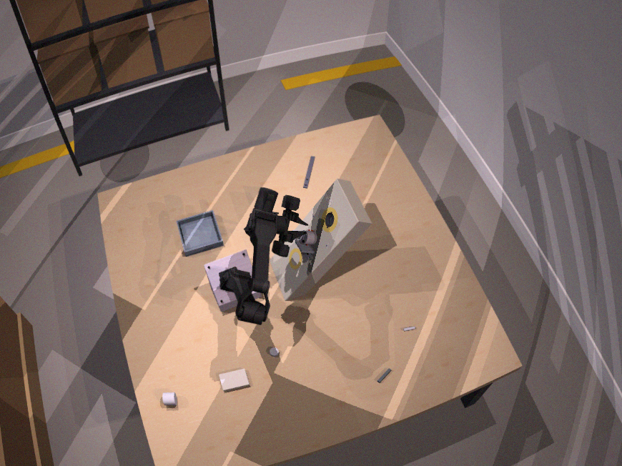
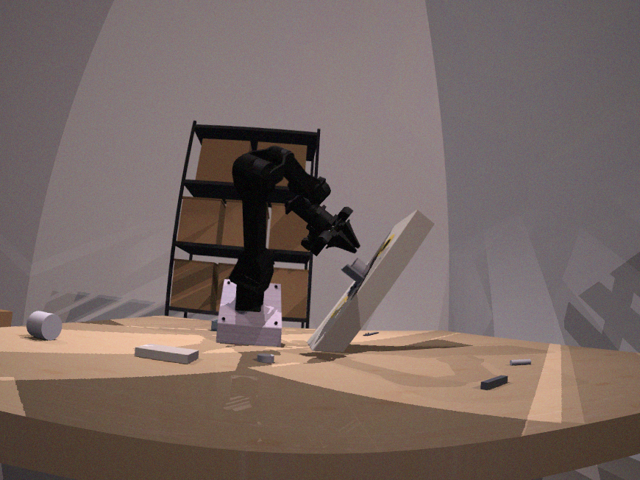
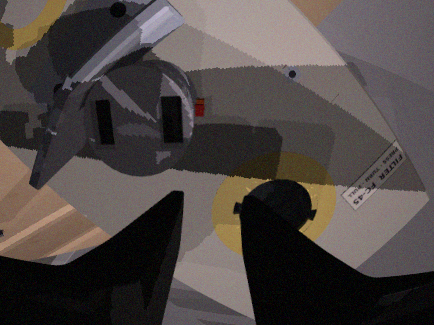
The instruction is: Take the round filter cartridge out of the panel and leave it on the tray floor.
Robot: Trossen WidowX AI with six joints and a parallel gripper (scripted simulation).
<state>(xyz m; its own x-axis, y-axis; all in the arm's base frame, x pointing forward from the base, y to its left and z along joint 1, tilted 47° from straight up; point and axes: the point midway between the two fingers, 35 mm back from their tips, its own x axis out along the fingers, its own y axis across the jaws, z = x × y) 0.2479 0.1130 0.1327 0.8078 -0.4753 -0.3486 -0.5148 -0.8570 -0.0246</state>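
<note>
The round grey filter cartridge is 5 cm below my gripper tip. From my gripper tip the other things lie so: grey tray 31 cm to the left, 31 cm behind, 25 cm below; pin 37 cm to the right, 25 cm below, 22 cm ahead; flat block 40 cm behind, 29 cm to the right, 25 cm below.
</note>
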